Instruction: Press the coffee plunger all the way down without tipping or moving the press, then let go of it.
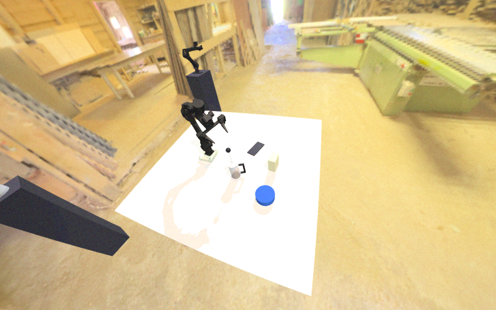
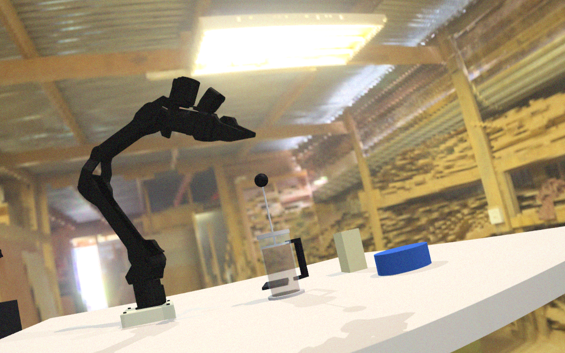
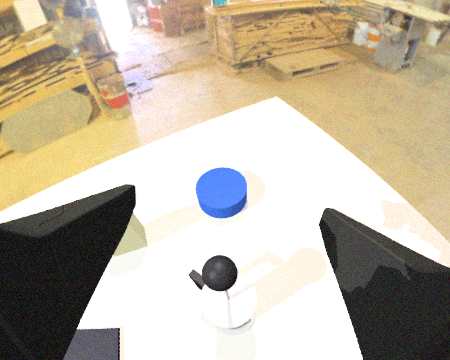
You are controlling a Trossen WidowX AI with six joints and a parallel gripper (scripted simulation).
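My gripper tip is now 2 cm short of the glass coffee press, 2 cm to the right of it and 24 cm above it. The rest, counted from my gripper tip: cream block: 21 cm ahead, 19 cm to the left, 31 cm below; then dark flat slab: 1 cm ahead, 31 cm to the left, 36 cm below.
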